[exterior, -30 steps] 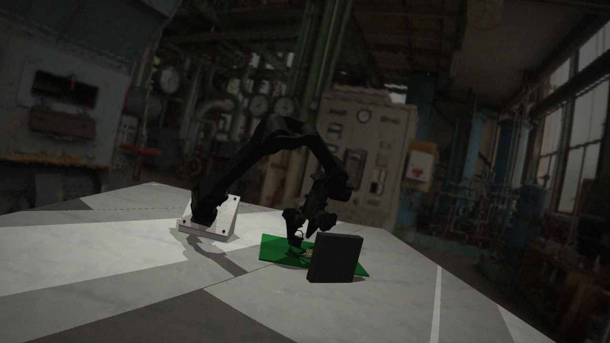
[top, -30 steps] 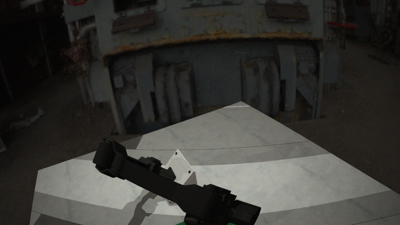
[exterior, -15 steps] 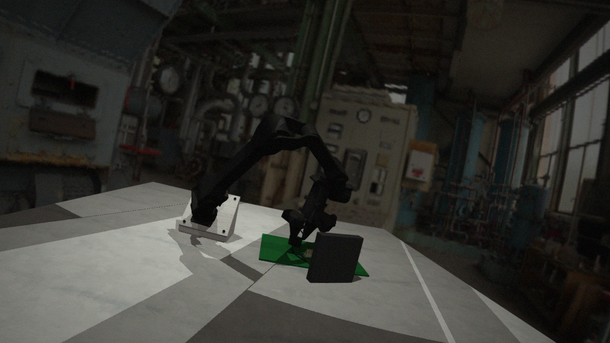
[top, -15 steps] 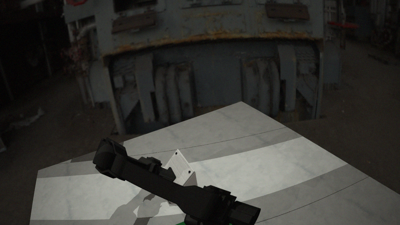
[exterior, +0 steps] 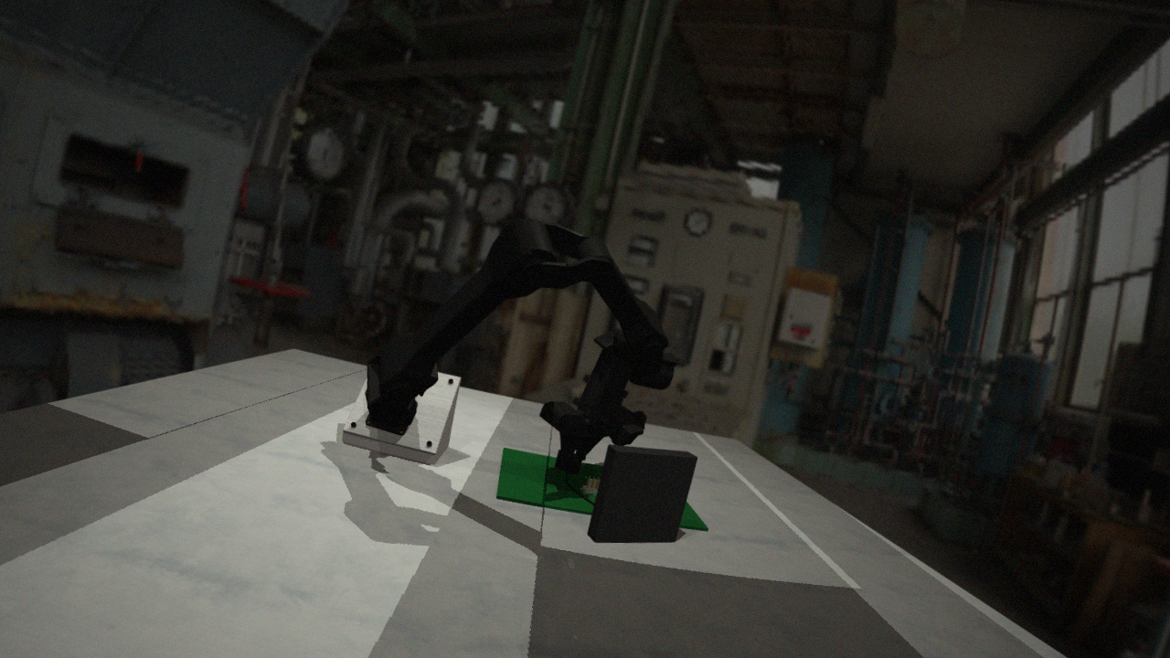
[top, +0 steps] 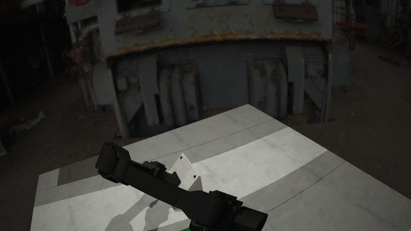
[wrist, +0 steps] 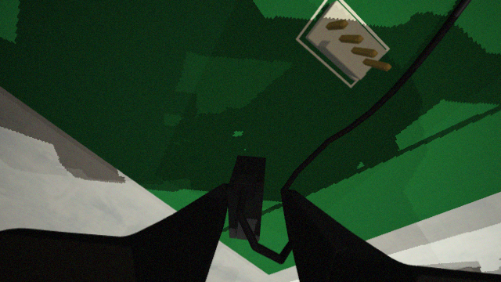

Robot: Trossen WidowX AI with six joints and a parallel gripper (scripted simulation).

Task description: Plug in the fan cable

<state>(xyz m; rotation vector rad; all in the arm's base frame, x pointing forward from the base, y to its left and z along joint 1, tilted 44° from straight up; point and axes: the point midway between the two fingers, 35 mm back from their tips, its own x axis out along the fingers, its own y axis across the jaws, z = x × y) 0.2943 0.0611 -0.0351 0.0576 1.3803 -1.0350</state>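
Now: gripper tip 4 cm to the left of the green board, 4 cm short of it and 4 cm above it. Also, from my gripper tip: black plug 1 cm to the left; then fan header 7 cm to the right, 4 cm ahead, 2 cm below; then black fan 21 cm to the right, 9 cm ahead, 3 cm above.
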